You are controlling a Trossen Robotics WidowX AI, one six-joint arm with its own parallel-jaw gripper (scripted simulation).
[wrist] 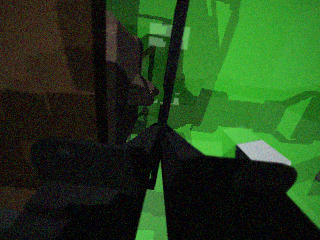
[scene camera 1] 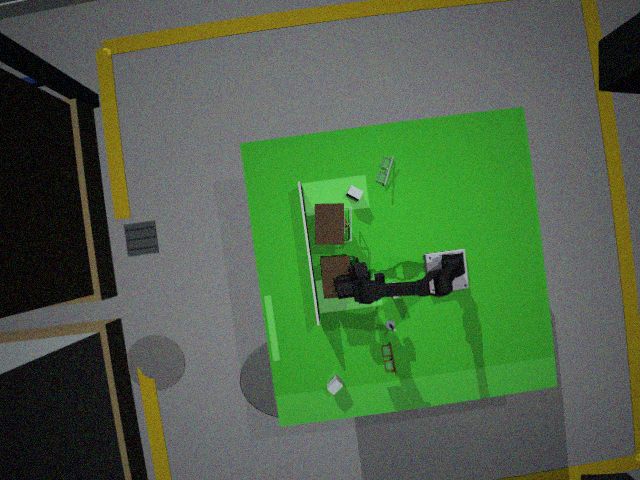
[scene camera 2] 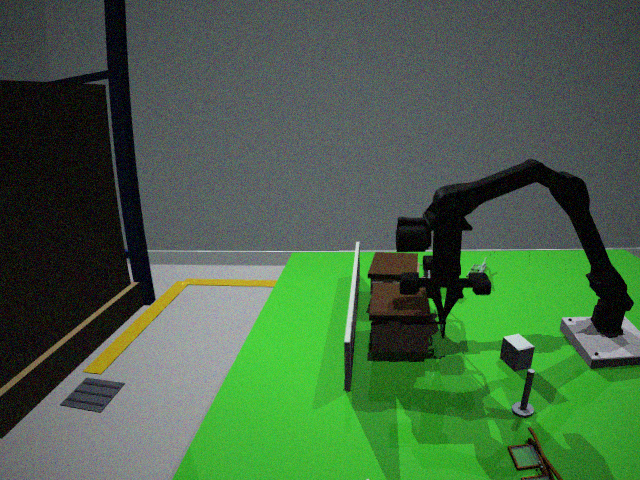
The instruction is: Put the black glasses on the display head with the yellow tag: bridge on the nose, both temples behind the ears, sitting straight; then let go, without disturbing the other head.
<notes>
In view: the gripper [scene camera 2: 442,320].
The gripper is seen too in the wrist view [wrist: 159,128].
</notes>
